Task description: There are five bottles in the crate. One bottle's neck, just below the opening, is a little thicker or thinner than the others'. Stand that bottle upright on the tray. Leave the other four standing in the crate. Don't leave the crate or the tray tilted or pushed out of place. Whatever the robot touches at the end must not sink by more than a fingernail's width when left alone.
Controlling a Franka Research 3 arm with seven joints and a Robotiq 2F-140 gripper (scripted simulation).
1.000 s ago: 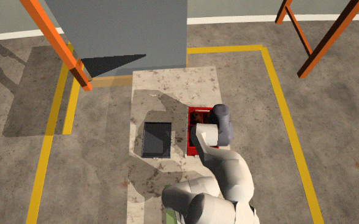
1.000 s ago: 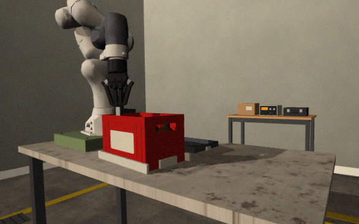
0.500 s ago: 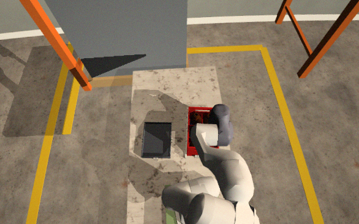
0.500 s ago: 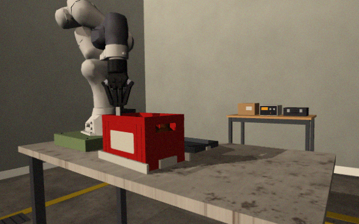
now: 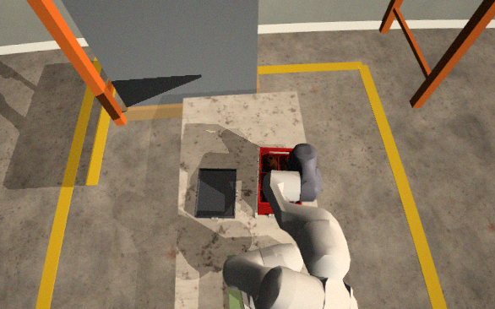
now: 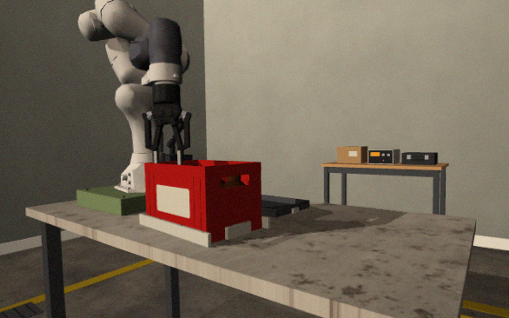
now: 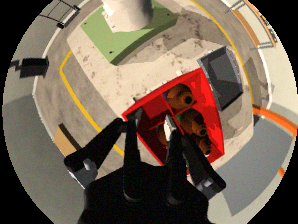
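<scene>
Now: the brown bottle 9 cm ahead of my hand, 1 cm to the right of it and 9 cm below it. From my hand the other things lie so: dark tray (8 cm ahead, 34 cm to the left, 16 cm below); then red crate (9 cm ahead, 4 cm to the left, 9 cm below).
</scene>
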